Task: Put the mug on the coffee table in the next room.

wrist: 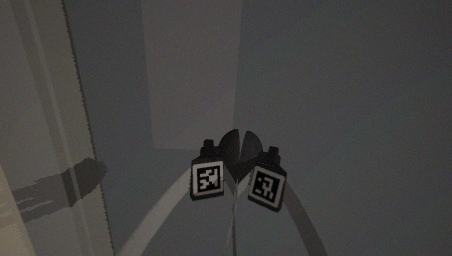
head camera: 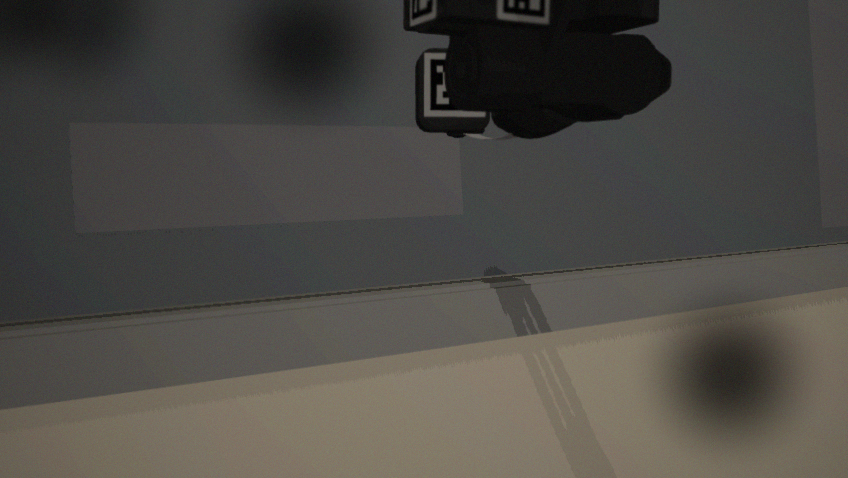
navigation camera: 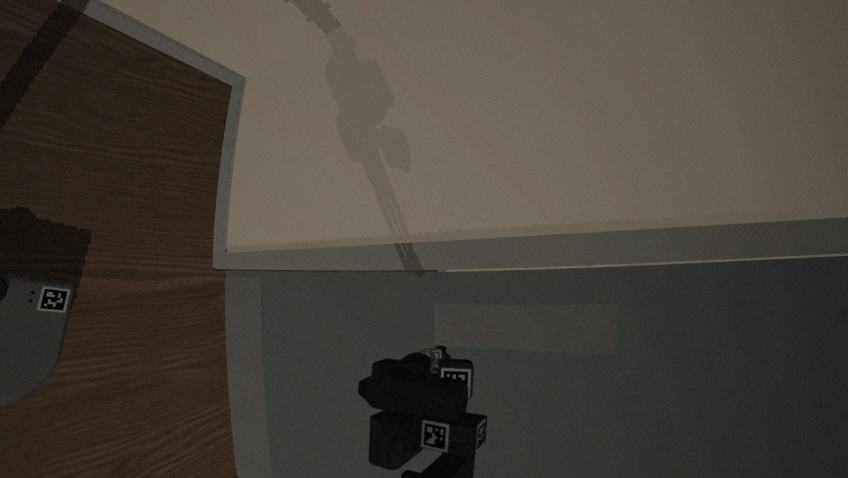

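The mug does not show in the head, navigation or wrist view, and neither does a coffee table that I can make out. My gripper point(wrist: 240, 148) point(navigation camera: 437, 355) has its two dark fingertips almost together, with a thin gap and no object between them. It is over a blue-grey surface point(wrist: 350, 75) point(navigation camera: 682, 368) point(head camera: 623, 195). In the head view the dark wrist point(head camera: 558, 74) hides most of the gripper at the top.
A beige surface point(head camera: 296, 439) point(navigation camera: 593, 118) meets a grey strip point(head camera: 237, 338) point(navigation camera: 682, 244) beside the blue-grey one. A pale rectangle point(head camera: 267, 178) point(navigation camera: 525, 328) point(wrist: 192, 75) lies near the gripper. Wooden floor point(navigation camera: 148, 207) and my base point(navigation camera: 29, 350) show at left in the navigation view.
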